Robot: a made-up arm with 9 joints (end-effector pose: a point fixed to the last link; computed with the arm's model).
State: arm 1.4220 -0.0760 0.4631 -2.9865 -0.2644 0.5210 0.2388 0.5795 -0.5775
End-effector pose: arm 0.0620 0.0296 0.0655 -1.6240 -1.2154 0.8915
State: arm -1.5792 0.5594 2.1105 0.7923 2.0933 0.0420 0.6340 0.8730 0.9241
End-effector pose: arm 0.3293 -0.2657 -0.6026 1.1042 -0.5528 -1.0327
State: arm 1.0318 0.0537 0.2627 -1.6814 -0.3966 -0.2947 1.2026 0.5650 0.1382
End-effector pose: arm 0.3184 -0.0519 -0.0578 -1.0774 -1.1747 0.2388
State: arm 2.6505 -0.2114 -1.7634 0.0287 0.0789 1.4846 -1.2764 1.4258 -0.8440
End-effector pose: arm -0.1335 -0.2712 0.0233 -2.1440 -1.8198 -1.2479
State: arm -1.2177 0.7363 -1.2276 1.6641 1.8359 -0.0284 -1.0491 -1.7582 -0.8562
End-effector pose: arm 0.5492 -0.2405 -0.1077 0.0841 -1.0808 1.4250
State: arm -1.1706 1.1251 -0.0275 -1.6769 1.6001 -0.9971 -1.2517 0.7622 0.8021
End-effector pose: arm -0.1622 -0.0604 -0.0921 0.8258 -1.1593 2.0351
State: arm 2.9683 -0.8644 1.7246 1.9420 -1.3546 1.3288 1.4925 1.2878 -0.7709
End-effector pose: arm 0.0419 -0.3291 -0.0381 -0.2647 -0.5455 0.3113
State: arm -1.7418 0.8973 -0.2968 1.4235 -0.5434 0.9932 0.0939 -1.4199 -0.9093
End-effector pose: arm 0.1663 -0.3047 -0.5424 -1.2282 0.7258 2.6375
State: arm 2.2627 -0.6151 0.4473 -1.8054 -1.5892 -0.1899 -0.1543 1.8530 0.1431
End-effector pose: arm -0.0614 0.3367 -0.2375 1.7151 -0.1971 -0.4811
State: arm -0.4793 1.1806 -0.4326 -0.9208 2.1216 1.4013 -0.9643 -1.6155 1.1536
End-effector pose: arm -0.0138 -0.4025 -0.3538 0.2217 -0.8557 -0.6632
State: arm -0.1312 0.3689 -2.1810 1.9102 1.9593 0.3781 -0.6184 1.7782 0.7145
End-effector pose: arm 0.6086 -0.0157 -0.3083 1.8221 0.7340 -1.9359
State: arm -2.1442 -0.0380 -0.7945 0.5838 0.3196 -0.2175 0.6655 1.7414 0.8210
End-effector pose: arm 0.3130 -0.1153 -0.2587 1.9152 0.2285 -1.0125
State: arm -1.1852 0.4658 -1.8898 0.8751 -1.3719 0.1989 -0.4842 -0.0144 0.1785
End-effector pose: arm 0.3223 0.0053 -0.4554 1.8113 -0.3139 -0.6966
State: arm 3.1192 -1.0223 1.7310 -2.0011 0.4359 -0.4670 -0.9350 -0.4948 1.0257
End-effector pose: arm -0.0723 -0.2730 -0.4500 -0.2715 0.3641 0.5622
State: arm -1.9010 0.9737 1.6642 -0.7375 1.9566 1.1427 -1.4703 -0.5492 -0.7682
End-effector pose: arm -0.0753 -0.4841 -0.1413 -1.6563 -1.5481 1.3117
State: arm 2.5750 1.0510 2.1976 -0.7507 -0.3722 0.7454 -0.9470 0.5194 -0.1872
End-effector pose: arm -0.4007 0.0004 -0.0042 0.4025 1.6667 -0.4839
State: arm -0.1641 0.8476 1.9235 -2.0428 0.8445 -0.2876 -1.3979 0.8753 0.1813
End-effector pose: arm 0.1321 -0.3756 0.0121 -1.8319 -0.4821 -1.3088
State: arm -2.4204 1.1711 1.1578 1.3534 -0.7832 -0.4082 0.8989 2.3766 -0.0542
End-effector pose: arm -0.1361 -0.3799 -0.4923 -0.1171 0.7007 0.7064
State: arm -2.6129 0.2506 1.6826 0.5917 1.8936 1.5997 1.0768 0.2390 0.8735
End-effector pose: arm 0.1163 -0.4561 -0.3090 0.8912 -2.0200 0.2683
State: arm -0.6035 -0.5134 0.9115 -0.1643 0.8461 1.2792 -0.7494 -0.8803 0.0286
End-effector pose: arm 0.5695 -0.0684 -0.3252 1.7360 -1.7016 -0.3494
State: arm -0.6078 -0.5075 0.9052 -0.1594 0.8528 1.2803 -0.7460 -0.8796 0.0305
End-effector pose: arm 0.5687 -0.0685 -0.3268 1.7405 -1.7000 -0.3574
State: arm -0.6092 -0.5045 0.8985 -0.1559 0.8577 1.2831 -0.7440 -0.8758 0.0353
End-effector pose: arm 0.5679 -0.0665 -0.3278 1.7445 -1.6952 -0.3588
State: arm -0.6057 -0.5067 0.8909 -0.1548 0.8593 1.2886 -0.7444 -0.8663 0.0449
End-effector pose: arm 0.5672 -0.0608 -0.3276 1.7475 -1.6852 -0.3491
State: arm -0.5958 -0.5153 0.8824 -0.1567 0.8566 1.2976 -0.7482 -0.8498 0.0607
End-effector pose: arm 0.5665 -0.0505 -0.3261 1.7489 -1.6684 -0.3249
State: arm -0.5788 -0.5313 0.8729 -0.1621 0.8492 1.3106 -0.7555 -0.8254 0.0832
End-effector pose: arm 0.5656 -0.0350 -0.3230 1.7483 -1.6444 -0.2851
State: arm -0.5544 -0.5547 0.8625 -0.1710 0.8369 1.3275 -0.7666 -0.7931 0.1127
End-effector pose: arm 0.5639 -0.0143 -0.3186 1.7451 -1.6130 -0.2295
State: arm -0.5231 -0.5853 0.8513 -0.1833 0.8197 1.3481 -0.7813 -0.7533 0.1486
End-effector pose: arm 0.5610 0.0111 -0.3129 1.7384 -1.5752 -0.1600
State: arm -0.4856 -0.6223 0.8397 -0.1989 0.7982 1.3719 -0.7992 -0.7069 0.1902
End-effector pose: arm 0.5564 0.0404 -0.3066 1.7272 -1.5326 -0.0789
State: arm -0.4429 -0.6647 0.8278 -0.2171 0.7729 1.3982 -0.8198 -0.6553 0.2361
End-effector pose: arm 0.5496 0.0726 -0.2998 1.7117 -1.4869 0.0101
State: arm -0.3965 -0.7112 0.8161 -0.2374 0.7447 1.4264 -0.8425 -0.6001 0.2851
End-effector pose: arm 0.5405 0.1062 -0.2928 1.6918 -1.4405 0.1037
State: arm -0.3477 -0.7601 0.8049 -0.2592 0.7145 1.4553 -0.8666 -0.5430 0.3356
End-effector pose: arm 0.5291 0.1398 -0.2861 1.6676 -1.3951 0.1979
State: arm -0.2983 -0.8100 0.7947 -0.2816 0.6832 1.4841 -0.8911 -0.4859 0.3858
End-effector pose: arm 0.5160 0.1721 -0.2798 1.6404 -1.3530 0.2893
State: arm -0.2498 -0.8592 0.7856 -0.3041 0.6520 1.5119 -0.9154 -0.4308 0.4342
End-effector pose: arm 0.5018 0.2019 -0.2739 1.6115 -1.3155 0.3745
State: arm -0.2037 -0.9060 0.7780 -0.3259 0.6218 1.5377 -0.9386 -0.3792 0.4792
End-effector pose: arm 0.4872 0.2285 -0.2687 1.5821 -1.2834 0.4514
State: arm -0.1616 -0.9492 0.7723 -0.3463 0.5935 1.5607 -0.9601 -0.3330 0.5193
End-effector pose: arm 0.4733 0.2511 -0.2640 1.5540 -1.2575 0.5182
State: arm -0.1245 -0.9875 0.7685 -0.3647 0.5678 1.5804 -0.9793 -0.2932 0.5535
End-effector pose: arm 0.4607 0.2696 -0.2599 1.5282 -1.2376 0.5742
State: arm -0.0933 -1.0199 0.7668 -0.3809 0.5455 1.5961 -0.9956 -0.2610 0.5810
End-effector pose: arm 0.4501 0.2840 -0.2565 1.5060 -1.2230 0.6188
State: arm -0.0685 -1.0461 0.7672 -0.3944 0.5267 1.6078 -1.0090 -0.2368 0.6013
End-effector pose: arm 0.4420 0.2946 -0.2538 1.4878 -1.2136 0.6528
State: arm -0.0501 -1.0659 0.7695 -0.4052 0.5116 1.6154 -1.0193 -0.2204 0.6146
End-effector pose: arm 0.4364 0.3016 -0.2517 1.4738 -1.2083 0.6770
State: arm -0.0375 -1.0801 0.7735 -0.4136 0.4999 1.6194 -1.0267 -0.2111 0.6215
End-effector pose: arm 0.4331 0.3056 -0.2501 1.4640 -1.2065 0.6927
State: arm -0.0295 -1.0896 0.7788 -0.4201 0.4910 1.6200 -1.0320 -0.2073 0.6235
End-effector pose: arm 0.4319 0.3073 -0.2491 1.4567 -1.2067 0.7017
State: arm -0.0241 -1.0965 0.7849 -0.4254 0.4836 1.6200 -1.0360 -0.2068 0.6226
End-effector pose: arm 0.4317 0.3077 -0.2481 1.4518 -1.2092 0.7077
